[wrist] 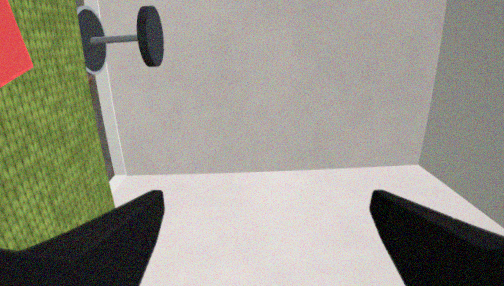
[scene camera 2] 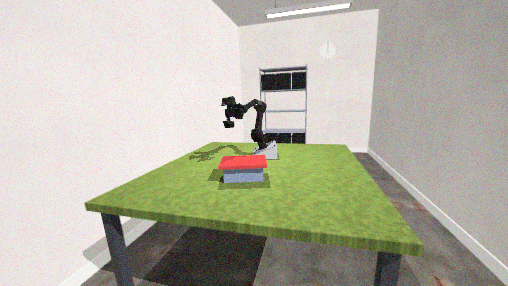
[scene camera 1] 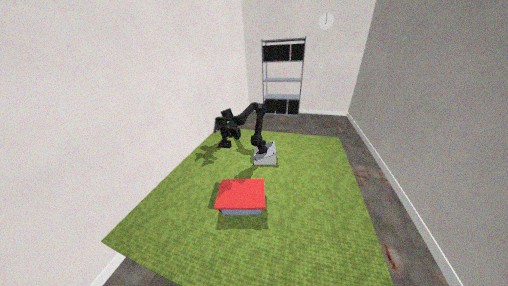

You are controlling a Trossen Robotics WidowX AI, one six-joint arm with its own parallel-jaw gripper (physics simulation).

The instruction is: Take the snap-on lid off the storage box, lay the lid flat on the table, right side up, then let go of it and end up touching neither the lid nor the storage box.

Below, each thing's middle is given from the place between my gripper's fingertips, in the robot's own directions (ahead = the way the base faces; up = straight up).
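Scene:
I see the red lid (scene camera 1: pixel 234 194), which is 13 cm to the left of my hand, 12 cm ahead of it and 26 cm below it.

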